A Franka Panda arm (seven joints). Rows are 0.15 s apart.
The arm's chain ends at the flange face. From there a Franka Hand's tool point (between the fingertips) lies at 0.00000 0.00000 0.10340 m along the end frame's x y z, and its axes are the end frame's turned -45 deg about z.
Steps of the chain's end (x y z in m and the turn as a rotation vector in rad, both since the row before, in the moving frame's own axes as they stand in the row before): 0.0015 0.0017 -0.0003 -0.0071 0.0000 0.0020; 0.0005 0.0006 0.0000 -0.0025 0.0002 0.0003; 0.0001 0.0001 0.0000 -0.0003 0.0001 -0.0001; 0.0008 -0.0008 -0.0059 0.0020 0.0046 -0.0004; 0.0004 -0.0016 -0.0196 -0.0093 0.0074 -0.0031; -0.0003 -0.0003 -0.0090 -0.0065 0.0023 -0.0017; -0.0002 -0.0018 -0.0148 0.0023 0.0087 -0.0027
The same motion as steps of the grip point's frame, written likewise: -0.0007 0.0028 -0.0003 -0.0050 -0.0050 0.0020; -0.0002 0.0010 0.0000 -0.0019 -0.0016 0.0003; 0.0000 0.0002 0.0000 -0.0003 -0.0001 -0.0001; 0.0016 0.0002 -0.0059 -0.0018 0.0047 -0.0004; 0.0013 0.0004 -0.0196 -0.0118 -0.0013 -0.0031; -0.0003 0.0002 -0.0090 -0.0062 -0.0030 -0.0017; 0.0019 -0.0009 -0.0148 -0.0045 0.0078 -0.0027
